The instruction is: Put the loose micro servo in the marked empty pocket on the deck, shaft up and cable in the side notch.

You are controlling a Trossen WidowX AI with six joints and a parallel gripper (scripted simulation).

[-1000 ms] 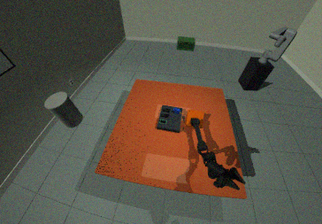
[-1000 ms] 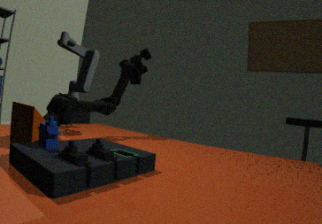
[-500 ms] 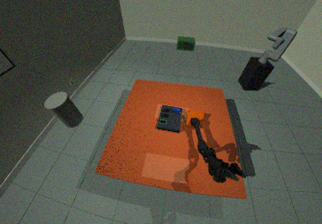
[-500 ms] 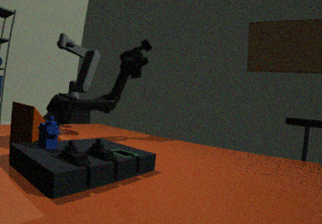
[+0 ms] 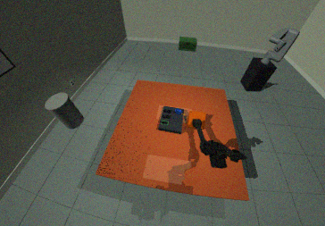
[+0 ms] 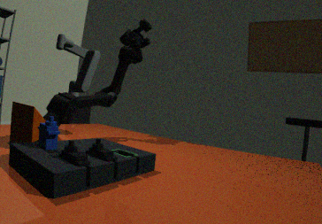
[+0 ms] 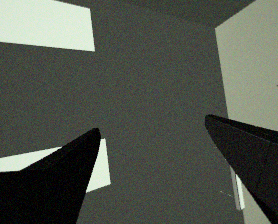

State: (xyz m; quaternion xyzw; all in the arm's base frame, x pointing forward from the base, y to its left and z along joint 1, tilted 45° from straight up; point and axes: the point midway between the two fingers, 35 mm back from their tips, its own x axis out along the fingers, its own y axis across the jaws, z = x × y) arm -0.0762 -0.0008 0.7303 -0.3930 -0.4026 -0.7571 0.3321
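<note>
The dark deck is 250 mm ahead of my gripper tip, 570 mm to the right of it and 590 mm below it.
</note>
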